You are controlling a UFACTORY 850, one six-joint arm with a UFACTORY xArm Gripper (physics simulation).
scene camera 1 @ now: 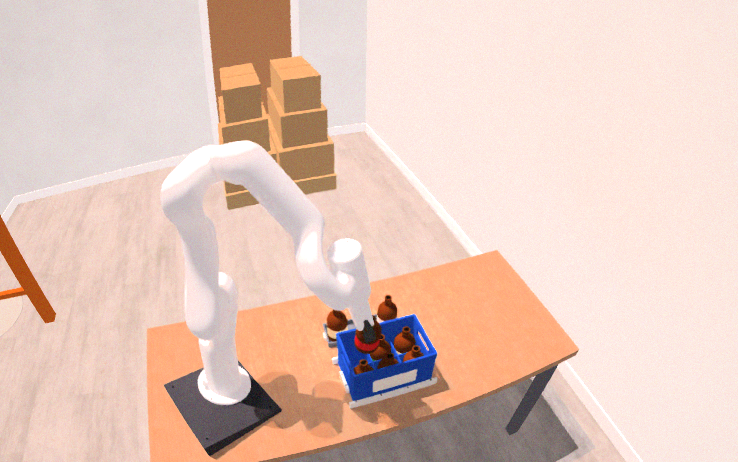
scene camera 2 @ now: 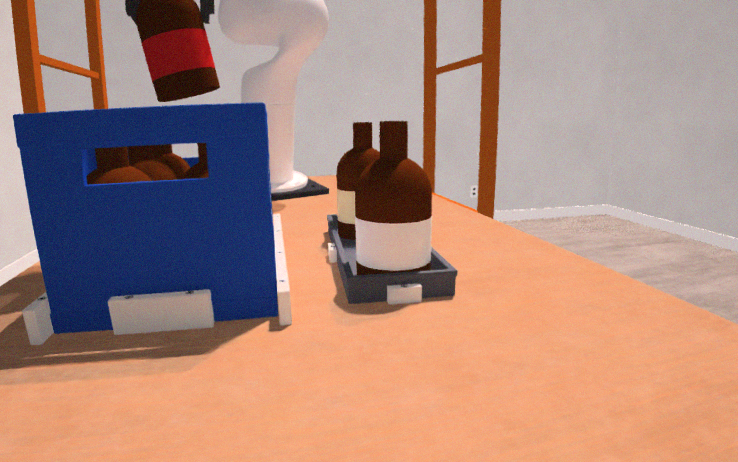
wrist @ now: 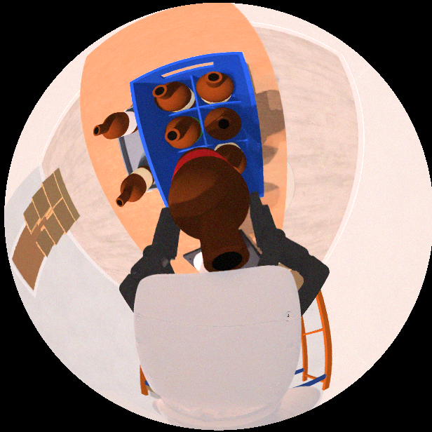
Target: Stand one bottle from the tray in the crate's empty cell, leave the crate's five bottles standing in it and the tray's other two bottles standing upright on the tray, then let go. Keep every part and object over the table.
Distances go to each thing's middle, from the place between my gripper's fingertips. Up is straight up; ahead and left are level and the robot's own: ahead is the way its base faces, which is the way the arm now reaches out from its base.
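Scene:
I have my gripper 1 cm above the red-label bottle [wrist: 208, 199] and 1 cm short of it. The white-label bottle [scene camera 2: 393, 197] is 20 cm below my hand, 19 cm ahead of it and 20 cm to the left of it.

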